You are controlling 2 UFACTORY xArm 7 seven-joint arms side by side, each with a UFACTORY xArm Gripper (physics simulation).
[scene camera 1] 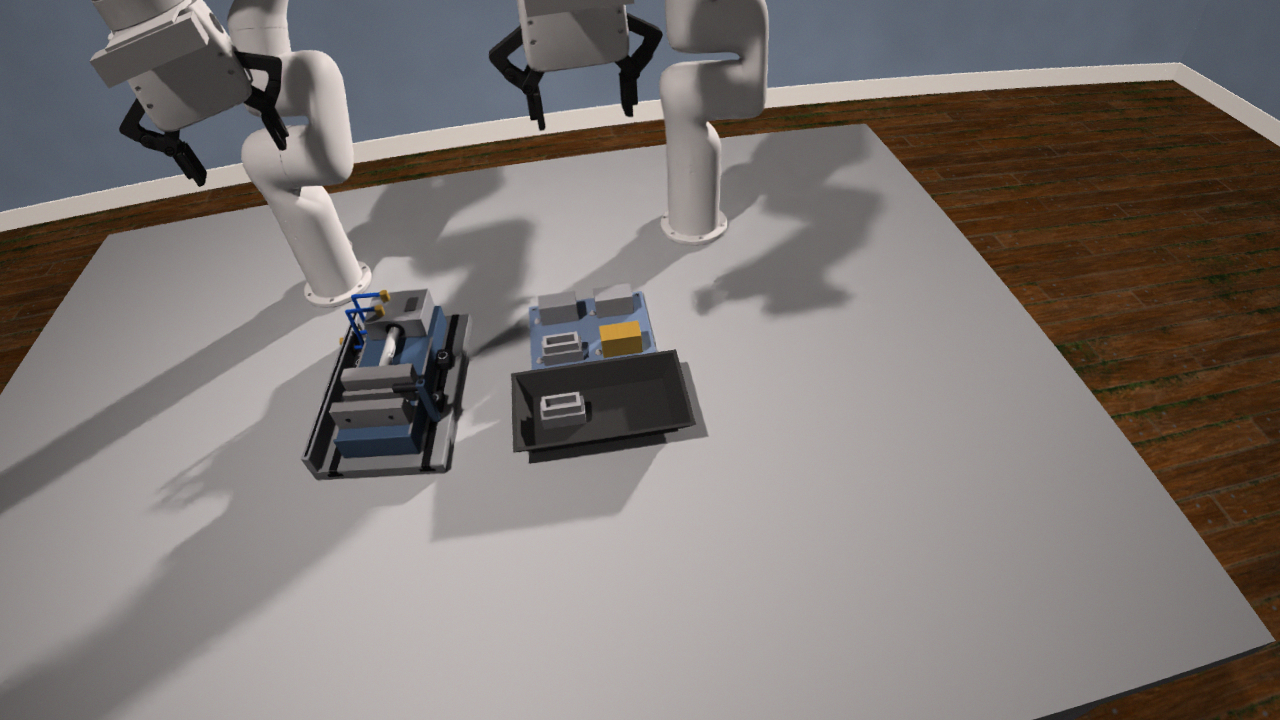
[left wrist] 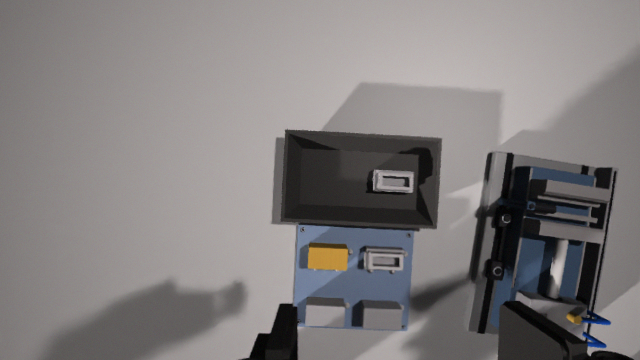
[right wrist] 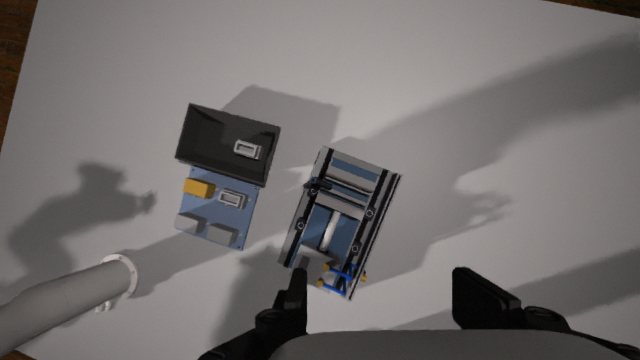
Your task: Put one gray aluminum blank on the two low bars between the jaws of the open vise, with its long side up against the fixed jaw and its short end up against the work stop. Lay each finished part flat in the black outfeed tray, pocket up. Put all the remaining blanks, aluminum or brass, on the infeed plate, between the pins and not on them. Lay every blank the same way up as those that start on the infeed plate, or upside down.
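Places are measured from the left arm's base along level axes (x ahead, y up, z right), in centimetres.
Where they show: left gripper, fingertip midpoint: (scene camera 1: pixel 584 118) (left wrist: pixel 398 337); right gripper, fingertip midpoint: (scene camera 1: pixel 243 162) (right wrist: pixel 379 292); left arm's base, origin of the base link: (scene camera 1: pixel 693 225) (right wrist: pixel 119 275); right arm's base, origin of the base link: (scene camera 1: pixel 338 285).
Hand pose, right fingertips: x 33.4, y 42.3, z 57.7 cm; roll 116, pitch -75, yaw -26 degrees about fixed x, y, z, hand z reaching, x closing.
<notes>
Each offset is from my right fingertips to the top centre of the thing. "*": to the spot under its first point.
The open vise {dx -3.4, dy -32.4, dz -3.9 cm} (scene camera 1: pixel 375 439) (left wrist: pixel 575 190) (right wrist: pixel 340 206) shows two low bars {dx +4.1, dy -34.3, dz -3.3 cm} (left wrist: pixel 565 216) between its jaws, with no blank on them. A part with its pocket up {dx +7.9, dy -37.6, dz -28.1 cm} (scene camera 1: pixel 562 408) (left wrist: pixel 393 181) (right wrist: pixel 247 149) lies in the black outfeed tray (scene camera 1: pixel 635 402) (left wrist: pixel 340 180) (right wrist: pixel 210 135). The blue infeed plate {dx -8.2, dy -41.5, dz -34.1 cm} (scene camera 1: pixel 590 334) (left wrist: pixel 355 285) (right wrist: pixel 212 212) bears another pocketed part {dx -4.4, dy -38.0, dz -29.5 cm} (scene camera 1: pixel 562 346) (left wrist: pixel 384 260) (right wrist: pixel 231 198), a brass blank {dx -3.9, dy -37.9, dz -38.4 cm} (scene camera 1: pixel 620 338) (left wrist: pixel 327 257) (right wrist: pixel 199 188) and two gray blanks {dx -13.5, dy -37.9, dz -29.9 cm} (scene camera 1: pixel 558 307) {dx -12.9, dy -37.9, dz -38.8 cm} (scene camera 1: pixel 614 300). My left gripper (scene camera 1: pixel 584 119) (left wrist: pixel 398 337) and right gripper (scene camera 1: pixel 239 161) (right wrist: pixel 380 280) are open, empty and high up.
The tray adjoins the plate's front edge in the scene view. The work stop {dx +4.3, dy -32.7, dz -7.9 cm} (scene camera 1: pixel 409 388) (left wrist: pixel 542 207) reaches over the vise's bars. Blue hoses with yellow tips {* dx -11.7, dy -31.2, dz -1.1 cm} (scene camera 1: pixel 362 308) (right wrist: pixel 342 275) rise at the vise's back. Both arm bases stand behind on the table.
</notes>
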